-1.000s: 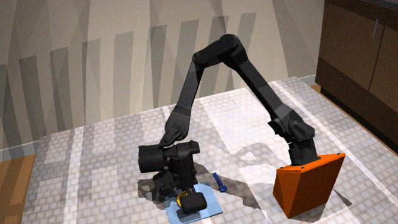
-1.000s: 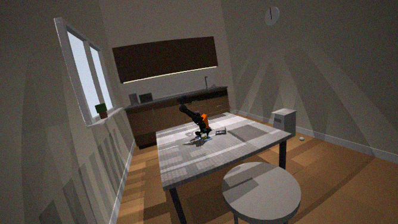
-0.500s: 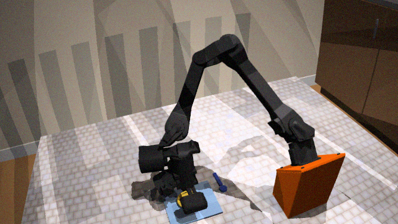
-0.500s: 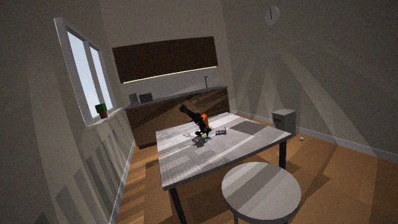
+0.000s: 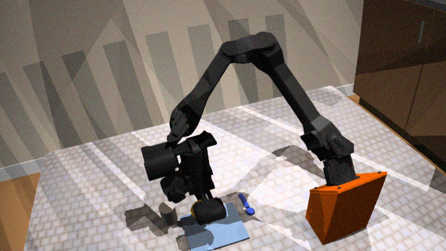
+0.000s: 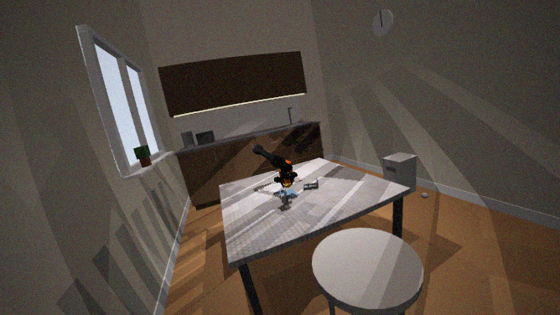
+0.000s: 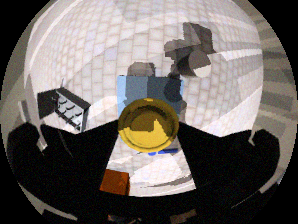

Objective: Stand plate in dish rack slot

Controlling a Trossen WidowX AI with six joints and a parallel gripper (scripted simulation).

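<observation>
My gripper tip is now 210 mm to the right of the dish rack, 50 mm above it and 30 mm past it. The rest, counted from my gripper tip: yellow plate (10 mm above); light blue mat (80 mm below, 20 mm behind); cup (90 mm ahead, 70 mm to the right, 50 mm below).
</observation>
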